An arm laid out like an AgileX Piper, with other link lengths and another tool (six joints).
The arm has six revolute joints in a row. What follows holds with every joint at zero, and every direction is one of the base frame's. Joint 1 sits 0.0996 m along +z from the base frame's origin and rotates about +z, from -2.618 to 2.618 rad. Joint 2 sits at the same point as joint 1 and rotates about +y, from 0 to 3.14 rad. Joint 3 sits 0.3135 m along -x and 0.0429 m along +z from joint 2 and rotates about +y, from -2.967 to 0 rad. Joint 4 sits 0.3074 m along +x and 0.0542 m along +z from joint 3 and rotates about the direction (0.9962, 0, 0.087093), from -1.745 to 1.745 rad. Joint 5 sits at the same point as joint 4 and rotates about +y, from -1.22 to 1.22 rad. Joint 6 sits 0.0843 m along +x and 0.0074 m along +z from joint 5 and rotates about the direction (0.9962, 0, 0.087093), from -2.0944 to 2.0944 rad. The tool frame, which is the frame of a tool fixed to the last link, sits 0.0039 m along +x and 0.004 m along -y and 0.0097 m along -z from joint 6; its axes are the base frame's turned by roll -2.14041, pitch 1.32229 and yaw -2.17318 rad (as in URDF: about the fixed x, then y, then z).
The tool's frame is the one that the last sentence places.
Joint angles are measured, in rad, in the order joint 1, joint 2, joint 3, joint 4, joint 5, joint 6. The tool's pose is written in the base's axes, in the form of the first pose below.
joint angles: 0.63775 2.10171 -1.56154 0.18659 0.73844 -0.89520
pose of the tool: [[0.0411 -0.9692 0.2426 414.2], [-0.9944 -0.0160 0.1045 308.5], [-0.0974 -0.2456 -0.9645 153.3], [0 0 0 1]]
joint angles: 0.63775 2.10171 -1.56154 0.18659 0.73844 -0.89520
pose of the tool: [[0.0411 -0.9692 0.2426 414.2], [-0.9944 -0.0160 0.1045 308.5], [-0.0974 -0.2456 -0.9645 153.3], [0 0 0 1]]
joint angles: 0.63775 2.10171 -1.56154 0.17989 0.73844 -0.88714
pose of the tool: [[0.0368 -0.9691 0.2440 414.4], [-0.9949 -0.0124 0.1005 308.1], [-0.0944 -0.2465 -0.9645 153.2], [0 0 0 1]]
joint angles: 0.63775 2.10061 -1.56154 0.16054 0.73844 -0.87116
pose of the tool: [[0.0311 -0.9676 0.2506 414.9], [-0.9959 -0.0088 0.0897 307.1], [-0.0846 -0.2524 -0.9639 153.8], [0 0 0 1]]
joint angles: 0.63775 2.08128 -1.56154 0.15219 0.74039 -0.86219
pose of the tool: [[0.0281 -0.9636 0.2660 414.0], [-0.9955 -0.0028 0.0950 305.9], [-0.0907 -0.2675 -0.9593 163.6], [0 0 0 1]]
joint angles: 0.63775 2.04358 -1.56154 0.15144 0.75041 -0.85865
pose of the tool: [[0.0287 -0.9577 0.2865 411.1], [-0.9938 0.0035 0.1112 303.8], [-0.1075 -0.2879 -0.9516 182.7], [0 0 0 1]]
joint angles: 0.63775 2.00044 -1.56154 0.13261 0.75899 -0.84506
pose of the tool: [[0.0283 -0.9475 0.3186 407.8], [-0.9927 0.0108 0.1201 300.1], [-0.1173 -0.3197 -0.9402 204.3], [0 0 0 1]]
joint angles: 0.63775 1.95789 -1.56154 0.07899 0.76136 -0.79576
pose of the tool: [[0.0079 -0.9312 0.3645 405.3], [-0.9932 0.0349 0.1108 294.2], [-0.1159 -0.3629 -0.9246 225.6], [0 0 0 1]]
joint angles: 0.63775 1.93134 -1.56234 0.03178 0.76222 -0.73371
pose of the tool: [[-0.0287 -0.9185 0.3945 403.8], [-0.9925 0.0731 0.0979 289.7], [-0.1188 -0.3887 -0.9137 239.1], [0 0 0 1]]
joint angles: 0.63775 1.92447 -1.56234 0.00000 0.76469 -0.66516
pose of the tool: [[-0.0786 -0.9133 0.3995 403.5], [-0.9891 0.1214 0.0829 287.4], [-0.1242 -0.3887 -0.9130 242.3], [0 0 0 1]]
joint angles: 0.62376 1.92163 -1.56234 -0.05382 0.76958 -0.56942
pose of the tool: [[-0.1593 -0.8997 0.4065 408.0], [-0.9797 0.1947 0.0471 278.5], [-0.1215 -0.3908 -0.9124 243.6], [0 0 0 1]]
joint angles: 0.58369 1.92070 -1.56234 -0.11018 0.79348 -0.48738
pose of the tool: [[-0.2552 -0.8794 0.4019 418.7], [-0.9618 0.2733 -0.0126 257.8], [-0.0988 -0.3898 -0.9156 243.6], [0 0 0 1]]
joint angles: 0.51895 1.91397 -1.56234 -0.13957 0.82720 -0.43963
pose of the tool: [[-0.3540 -0.8530 0.3834 432.0], [-0.9320 0.3557 -0.0691 226.6], [-0.0774 -0.3818 -0.9210 245.9], [0 0 0 1]]
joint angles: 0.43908 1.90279 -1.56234 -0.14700 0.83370 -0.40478
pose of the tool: [[-0.4534 -0.8075 0.3773 446.7], [-0.8868 0.4512 -0.1001 190.1], [-0.0894 -0.3799 -0.9207 251.1], [0 0 0 1]]
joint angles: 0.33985 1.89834 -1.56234 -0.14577 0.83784 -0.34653
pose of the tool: [[-0.5821 -0.7312 0.3557 461.8], [-0.8055 0.5784 -0.1290 144.9], [-0.1114 -0.3616 -0.9257 252.9], [0 0 0 1]]
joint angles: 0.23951 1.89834 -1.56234 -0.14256 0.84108 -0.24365
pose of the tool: [[-0.7253 -0.6082 0.3225 472.9], [-0.6730 0.7249 -0.1466 98.7], [-0.1446 -0.3234 -0.9351 252.3], [0 0 0 1]]
